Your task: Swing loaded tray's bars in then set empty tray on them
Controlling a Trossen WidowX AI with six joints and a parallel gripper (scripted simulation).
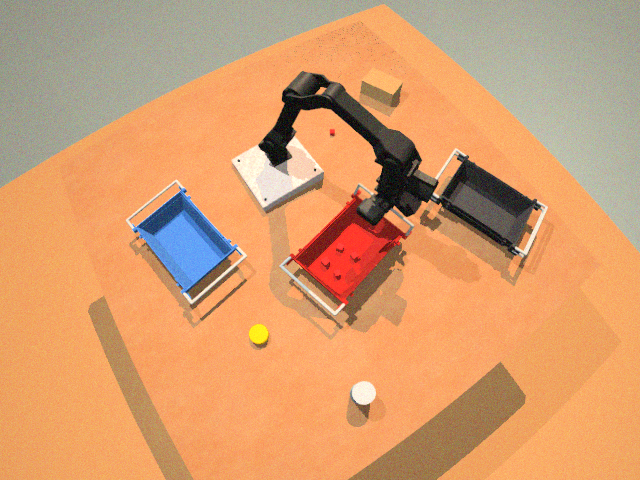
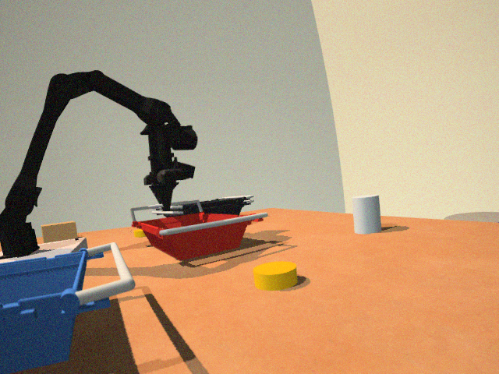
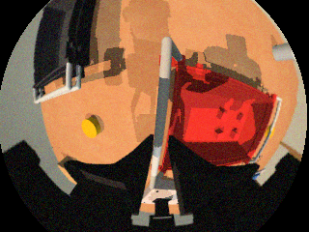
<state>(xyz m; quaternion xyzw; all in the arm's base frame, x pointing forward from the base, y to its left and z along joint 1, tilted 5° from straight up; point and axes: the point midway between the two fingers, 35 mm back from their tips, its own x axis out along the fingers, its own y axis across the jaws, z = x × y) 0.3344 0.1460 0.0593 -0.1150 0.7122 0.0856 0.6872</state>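
Right now my gripper tip is 50 cm to the left of the blue tray, 22 cm past it and 3 cm above it. Round my gripper tip: tan box: 41 cm behind, 30 cm to the left, 5 cm below; red cube: 33 cm behind, 7 cm below, 5 cm to the left.
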